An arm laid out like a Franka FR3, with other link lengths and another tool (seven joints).
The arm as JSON. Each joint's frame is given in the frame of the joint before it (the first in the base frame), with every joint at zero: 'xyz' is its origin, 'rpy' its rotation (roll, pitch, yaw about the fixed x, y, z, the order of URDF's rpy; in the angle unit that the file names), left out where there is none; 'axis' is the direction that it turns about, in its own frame. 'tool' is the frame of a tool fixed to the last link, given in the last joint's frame.
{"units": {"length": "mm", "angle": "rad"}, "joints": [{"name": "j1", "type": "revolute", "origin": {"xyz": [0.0, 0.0, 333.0]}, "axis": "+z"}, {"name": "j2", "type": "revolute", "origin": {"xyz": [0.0, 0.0, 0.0]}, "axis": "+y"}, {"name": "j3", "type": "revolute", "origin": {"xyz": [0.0, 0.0, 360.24]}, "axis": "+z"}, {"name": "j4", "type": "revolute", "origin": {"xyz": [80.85, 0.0, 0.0]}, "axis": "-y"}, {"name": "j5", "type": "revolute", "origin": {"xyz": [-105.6, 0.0, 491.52]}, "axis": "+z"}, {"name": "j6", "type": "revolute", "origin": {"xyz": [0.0, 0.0, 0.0]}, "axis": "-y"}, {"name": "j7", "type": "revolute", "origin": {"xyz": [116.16, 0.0, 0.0]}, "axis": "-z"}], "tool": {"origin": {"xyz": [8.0, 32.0, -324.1], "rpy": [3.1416, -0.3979, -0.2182]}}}
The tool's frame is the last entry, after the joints.
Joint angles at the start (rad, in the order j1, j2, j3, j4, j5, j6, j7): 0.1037 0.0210 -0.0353 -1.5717 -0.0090 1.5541 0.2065
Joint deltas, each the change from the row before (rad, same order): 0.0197 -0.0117 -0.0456 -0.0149 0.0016 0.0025 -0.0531; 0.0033 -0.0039 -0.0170 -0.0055 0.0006 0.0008 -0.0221; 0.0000 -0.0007 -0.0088 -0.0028 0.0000 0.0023 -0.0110; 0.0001 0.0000 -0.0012 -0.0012 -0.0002 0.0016 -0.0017; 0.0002 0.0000 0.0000 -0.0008 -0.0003 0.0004 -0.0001; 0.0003 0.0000 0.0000 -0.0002 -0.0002 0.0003 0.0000; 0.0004 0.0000 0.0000 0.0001 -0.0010 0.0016 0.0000; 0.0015 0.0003 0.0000 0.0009 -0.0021 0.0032 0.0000; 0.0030 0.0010 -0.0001 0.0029 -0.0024 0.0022 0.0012; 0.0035 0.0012 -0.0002 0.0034 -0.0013 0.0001 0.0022; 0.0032 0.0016 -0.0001 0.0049 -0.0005 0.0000 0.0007; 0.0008 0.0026 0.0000 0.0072 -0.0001 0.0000 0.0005; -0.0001 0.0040 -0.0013 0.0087 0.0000 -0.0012 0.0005; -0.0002 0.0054 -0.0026 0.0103 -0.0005 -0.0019 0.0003; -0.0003 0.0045 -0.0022 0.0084 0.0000 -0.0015 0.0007
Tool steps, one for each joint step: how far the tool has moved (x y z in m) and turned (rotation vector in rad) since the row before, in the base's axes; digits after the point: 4 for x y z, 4 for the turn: -0.0041 -0.0171 -0.0005 0.0036 0.0014 0.0271; -0.0015 -0.0091 -0.0005 0.0017 0.0010 0.0084; 0.0001 -0.0060 -0.0009 0.0005 -0.0001 0.0022; 0.0002 -0.0008 -0.0006 -0.0001 -0.0004 0.0006; -0.0001 0.0000 -0.0004 -0.0003 0.0004 0.0003; 0.0000 0.0001 -0.0001 -0.0002 -0.0001 0.0003; 0.0005 0.0000 0.0002 -0.0010 -0.0017 0.0004; 0.0013 0.0004 0.0007 -0.0021 -0.0038 0.0016; 0.0015 0.0013 0.0013 -0.0025 -0.0042 0.0018; 0.0009 0.0019 0.0012 -0.0014 -0.0024 0.0011; 0.0012 0.0021 0.0019 -0.0006 -0.0033 0.0024; 0.0020 0.0006 0.0026 -0.0002 -0.0046 0.0003; 0.0022 -0.0009 0.0024 -0.0004 -0.0035 -0.0019; 0.0026 -0.0020 0.0023 -0.0011 -0.0031 -0.0031; 0.0021 -0.0016 0.0018 -0.0005 -0.0025 -0.0032
